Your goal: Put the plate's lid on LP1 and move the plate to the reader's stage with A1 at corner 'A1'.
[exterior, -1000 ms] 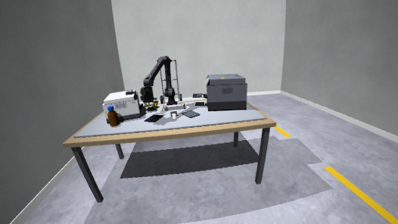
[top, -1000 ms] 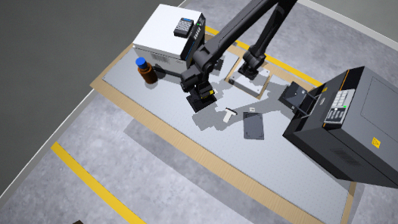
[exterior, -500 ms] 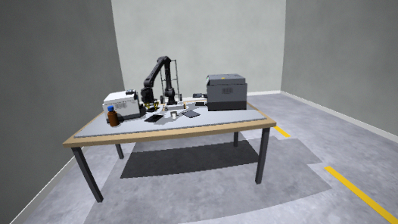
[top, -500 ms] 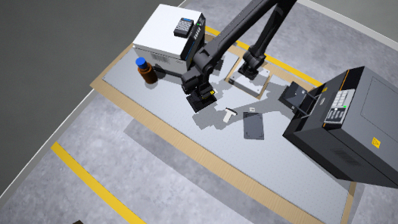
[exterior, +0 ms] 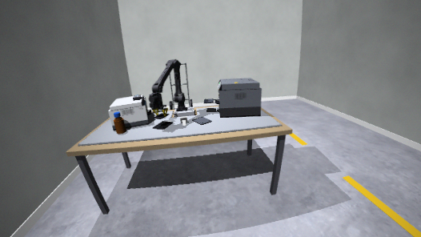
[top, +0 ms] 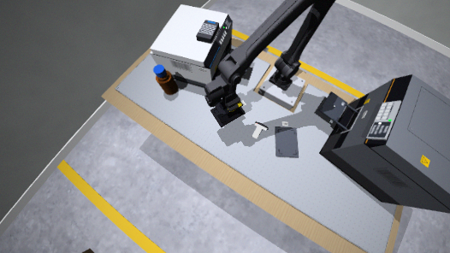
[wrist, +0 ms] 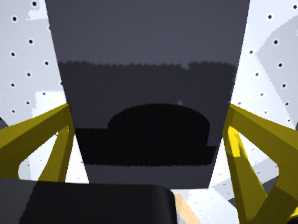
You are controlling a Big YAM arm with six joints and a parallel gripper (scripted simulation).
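Now: hand 9 cm above the black bench pad. The rest, counted from my hand: white well plate: 26 cm behind, 11 cm to the right, 1 cm below; brown capped bottle: 37 cm to the right, 9 cm ahead, 1 cm above; glossy lid: right at my hand.
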